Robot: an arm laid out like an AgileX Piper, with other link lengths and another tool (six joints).
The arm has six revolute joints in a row. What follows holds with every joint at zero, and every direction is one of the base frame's. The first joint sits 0.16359 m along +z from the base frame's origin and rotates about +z. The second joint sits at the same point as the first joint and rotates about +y. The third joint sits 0.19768 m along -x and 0.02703 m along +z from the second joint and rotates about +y. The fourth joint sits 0.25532 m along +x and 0.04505 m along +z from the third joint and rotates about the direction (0.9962, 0, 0.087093). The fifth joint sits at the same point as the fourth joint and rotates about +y. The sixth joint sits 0.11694 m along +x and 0.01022 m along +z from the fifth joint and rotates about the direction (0.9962, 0, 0.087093). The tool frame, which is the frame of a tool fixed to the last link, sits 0.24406 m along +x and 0.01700 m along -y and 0.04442 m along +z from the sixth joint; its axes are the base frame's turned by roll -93.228, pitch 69.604 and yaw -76.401 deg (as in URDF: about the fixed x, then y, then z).
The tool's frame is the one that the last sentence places.
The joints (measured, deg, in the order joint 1, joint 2, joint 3, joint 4, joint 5, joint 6), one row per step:
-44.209 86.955 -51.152 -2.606 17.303 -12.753
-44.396 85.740 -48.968 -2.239 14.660 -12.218
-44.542 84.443 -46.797 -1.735 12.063 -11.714
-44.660 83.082 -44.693 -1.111 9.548 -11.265
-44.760 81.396 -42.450 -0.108 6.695 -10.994
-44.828 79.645 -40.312 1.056 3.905 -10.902
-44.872 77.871 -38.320 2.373 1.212 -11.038
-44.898 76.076 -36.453 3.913 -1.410 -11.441
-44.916 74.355 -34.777 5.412 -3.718 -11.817
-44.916 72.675 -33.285 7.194 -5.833 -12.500
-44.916 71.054 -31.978 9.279 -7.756 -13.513
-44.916 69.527 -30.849 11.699 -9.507 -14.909
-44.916 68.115 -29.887 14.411 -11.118 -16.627
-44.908 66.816 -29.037 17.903 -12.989 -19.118
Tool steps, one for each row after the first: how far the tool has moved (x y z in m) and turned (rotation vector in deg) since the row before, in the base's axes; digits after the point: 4 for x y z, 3 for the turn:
0.0002 -0.0012 0.0040 -0.646 -1.714 -0.675
0.0002 -0.0009 0.0048 -0.618 -1.811 -0.698
0.0002 -0.0008 0.0057 -0.618 -1.881 -0.717
0.0009 -0.0015 0.0091 -0.867 -2.373 -0.811
0.0008 -0.0017 0.0106 -0.968 -2.425 -0.799
0.0005 -0.0020 0.0118 -1.084 -2.411 -0.773
0.0000 -0.0024 0.0129 -1.192 -2.406 -0.790
-0.0009 -0.0023 0.0124 -1.082 -2.231 -0.824
-0.0015 -0.0025 0.0127 -1.086 -2.143 -0.861
-0.0023 -0.0029 0.0128 -1.079 -2.031 -0.933
-0.0032 -0.0034 0.0125 -1.066 -1.877 -1.015
-0.0042 -0.0038 0.0121 -1.032 -1.724 -1.117
-0.0058 -0.0054 0.0131 -1.250 -1.720 -1.423

